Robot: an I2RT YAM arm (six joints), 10 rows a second.
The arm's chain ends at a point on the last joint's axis. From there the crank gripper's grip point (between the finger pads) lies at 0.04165 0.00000 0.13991 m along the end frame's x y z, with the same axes.
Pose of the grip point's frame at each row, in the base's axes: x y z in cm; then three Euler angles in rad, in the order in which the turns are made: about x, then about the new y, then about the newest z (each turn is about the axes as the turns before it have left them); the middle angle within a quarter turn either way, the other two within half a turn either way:
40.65, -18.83, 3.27, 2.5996, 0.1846, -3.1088
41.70, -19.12, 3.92, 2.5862, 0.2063, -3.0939
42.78, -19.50, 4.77, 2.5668, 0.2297, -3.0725
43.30, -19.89, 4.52, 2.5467, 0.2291, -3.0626
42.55, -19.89, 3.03, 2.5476, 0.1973, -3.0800
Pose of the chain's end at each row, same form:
42.17, -11.46, 15.78, 2.5996, 0.1846, -3.1088
42.91, -11.62, 16.38, 2.5862, 0.2063, -3.0939
43.64, -11.82, 17.15, 2.5668, 0.2297, -3.0725
44.17, -12.00, 16.77, 2.5467, 0.2291, -3.0626
43.88, -11.97, 15.22, 2.5476, 0.1973, -3.0800

